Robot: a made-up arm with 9 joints. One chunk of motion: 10 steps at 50 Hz.
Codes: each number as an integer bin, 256 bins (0 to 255) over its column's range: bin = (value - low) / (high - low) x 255, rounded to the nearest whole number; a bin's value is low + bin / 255 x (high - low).
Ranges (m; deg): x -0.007..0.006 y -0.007..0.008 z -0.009..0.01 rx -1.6..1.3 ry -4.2..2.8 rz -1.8..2
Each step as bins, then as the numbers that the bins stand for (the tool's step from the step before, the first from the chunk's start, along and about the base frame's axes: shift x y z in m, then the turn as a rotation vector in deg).
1 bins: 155 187 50 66 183 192
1 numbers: 0.00090 0.00400 -0.00527 -0.849 0.824 1.061
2 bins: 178 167 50 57 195 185
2 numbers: 0.00207 0.00282 -0.00527 -0.952 1.153 0.957
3 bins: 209 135 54 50 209 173
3 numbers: 0.00365 0.00094 -0.00498 -1.031 1.537 0.778
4 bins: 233 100 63 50 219 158
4 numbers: 0.00488 -0.00112 -0.00431 -1.031 1.812 0.555
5 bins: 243 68 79 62 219 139
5 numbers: 0.00539 -0.00300 -0.00311 -0.895 1.812 0.271
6 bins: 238 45 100 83 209 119
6 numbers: 0.00513 -0.00435 -0.00155 -0.656 1.537 -0.027
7 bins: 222 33 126 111 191 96
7 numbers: 0.00432 -0.00506 0.00039 -0.338 1.043 -0.369
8 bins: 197 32 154 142 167 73
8 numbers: 0.00304 -0.00512 0.00247 0.015 0.384 -0.712
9 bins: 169 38 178 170 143 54
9 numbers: 0.00162 -0.00476 0.00426 0.333 -0.275 -0.995
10 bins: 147 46 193 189 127 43
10 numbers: 0.00049 -0.00429 0.00538 0.549 -0.714 -1.159
